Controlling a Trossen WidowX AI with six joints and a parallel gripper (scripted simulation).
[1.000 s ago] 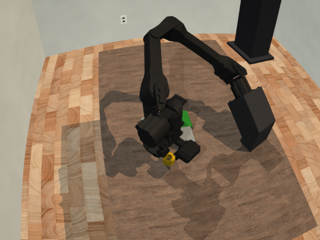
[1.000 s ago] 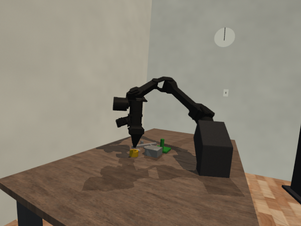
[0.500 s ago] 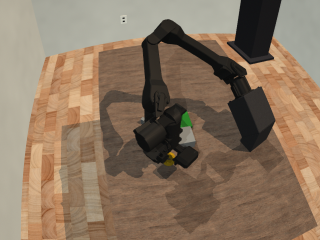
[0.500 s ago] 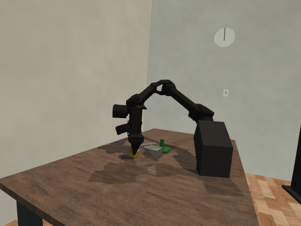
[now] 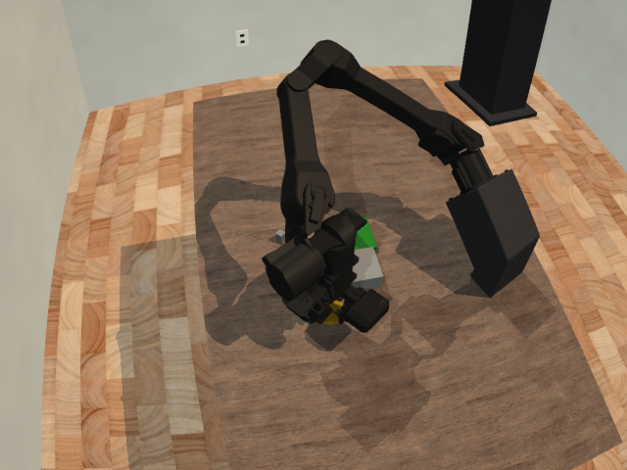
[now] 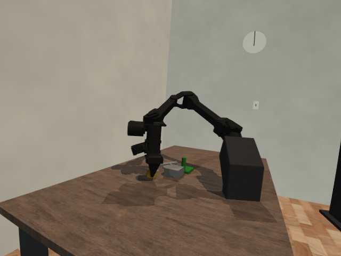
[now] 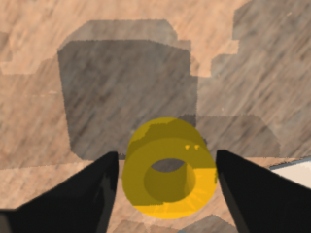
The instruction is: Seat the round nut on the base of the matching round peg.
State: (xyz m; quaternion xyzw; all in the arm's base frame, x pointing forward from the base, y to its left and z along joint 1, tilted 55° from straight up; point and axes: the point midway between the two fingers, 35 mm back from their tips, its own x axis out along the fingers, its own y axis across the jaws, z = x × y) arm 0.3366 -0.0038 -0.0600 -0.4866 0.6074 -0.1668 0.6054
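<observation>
My gripper is now 10 mm short of the flat tile, 80 mm to the left of it and 40 mm above it. From my hand the other things lie so: long grey bar (10 mm behind, 170 mm to the right, 40 mm below); grey block (80 mm behind, 50 mm to the right, 20 mm below); grey bolt (40 mm behind, 150 mm to the right, 30 mm below).
</observation>
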